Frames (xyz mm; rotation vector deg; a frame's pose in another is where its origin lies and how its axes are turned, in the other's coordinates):
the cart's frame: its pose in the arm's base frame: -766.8 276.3 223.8 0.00 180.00 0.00
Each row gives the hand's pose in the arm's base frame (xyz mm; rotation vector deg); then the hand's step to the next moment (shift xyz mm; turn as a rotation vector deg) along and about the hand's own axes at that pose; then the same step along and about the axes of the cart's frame.
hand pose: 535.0 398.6 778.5 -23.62 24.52 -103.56
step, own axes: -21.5 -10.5 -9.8 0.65 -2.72 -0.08
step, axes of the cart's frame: 7.8 24.2 4.7 2.48 0.08 -1.30
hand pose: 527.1 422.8 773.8 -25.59 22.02 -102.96
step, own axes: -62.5 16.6 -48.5 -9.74 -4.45 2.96
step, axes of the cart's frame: -5.4 57.4 56.6 -0.06 10.47 -3.71
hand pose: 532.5 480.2 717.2 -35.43 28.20 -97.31
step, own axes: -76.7 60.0 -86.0 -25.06 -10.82 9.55
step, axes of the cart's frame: -2.2 62.0 114.1 -1.88 26.82 -10.65
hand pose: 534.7 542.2 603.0 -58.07 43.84 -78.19
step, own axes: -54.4 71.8 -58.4 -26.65 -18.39 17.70
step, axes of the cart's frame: 28.3 40.8 95.2 -5.99 30.02 -20.60
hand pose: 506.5 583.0 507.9 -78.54 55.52 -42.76
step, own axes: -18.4 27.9 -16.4 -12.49 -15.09 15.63
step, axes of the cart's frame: 25.7 11.5 24.4 -10.03 16.79 -15.67
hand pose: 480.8 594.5 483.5 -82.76 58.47 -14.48
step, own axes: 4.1 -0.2 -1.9 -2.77 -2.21 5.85
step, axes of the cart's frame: -1.1 -4.2 1.2 -3.40 5.58 -2.01
